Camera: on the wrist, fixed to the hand. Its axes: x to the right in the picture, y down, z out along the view.
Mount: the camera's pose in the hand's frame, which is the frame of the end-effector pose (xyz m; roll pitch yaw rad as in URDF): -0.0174 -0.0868 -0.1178 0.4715 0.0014 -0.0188
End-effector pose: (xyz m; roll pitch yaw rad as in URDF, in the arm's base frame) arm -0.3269 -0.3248 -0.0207 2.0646 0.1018 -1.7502
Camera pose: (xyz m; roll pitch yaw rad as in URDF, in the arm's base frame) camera -0.1809 -0.3316 -0.0394 2.5372 0.1177 -1.7400
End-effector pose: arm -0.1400 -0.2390 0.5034 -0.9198 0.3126 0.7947
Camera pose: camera -0.0477 -0.3538 0.5065 -0.4522 0.2985 0.7816
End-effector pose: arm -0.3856 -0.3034 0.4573 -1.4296 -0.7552 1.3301
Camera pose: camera -0.2748 -0.3926 0.4959 -0.9542 -0.7736 1.3245
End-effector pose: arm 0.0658 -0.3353 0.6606 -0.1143 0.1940 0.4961
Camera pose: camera 0.0801 -0.4409 0.5588 0.3535 0.1932 0.4769
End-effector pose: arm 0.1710 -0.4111 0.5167 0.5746 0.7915 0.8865
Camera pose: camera 0.1044 -0.5067 0.4264 1.0306 0.8028 0.8649
